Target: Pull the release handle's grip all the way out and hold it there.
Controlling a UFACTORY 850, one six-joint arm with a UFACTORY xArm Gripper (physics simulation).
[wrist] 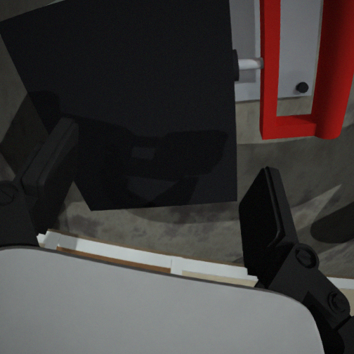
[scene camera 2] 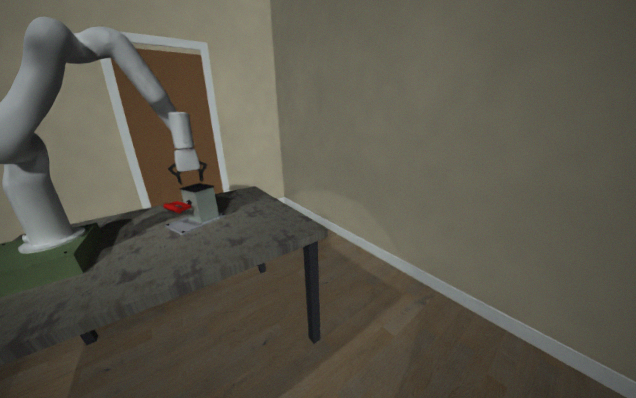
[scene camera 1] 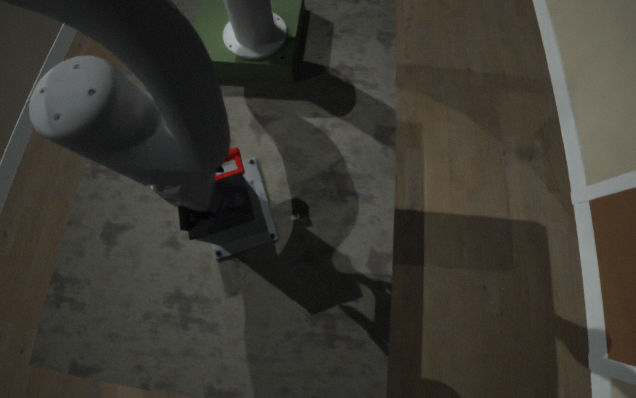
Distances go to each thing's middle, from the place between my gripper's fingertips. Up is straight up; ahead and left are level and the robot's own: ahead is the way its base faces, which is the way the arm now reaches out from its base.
Labels:
My gripper is now 2 cm past the base plate (scene camera 1: pixel 252 175), 2 cm to the left of it and 19 cm above it.

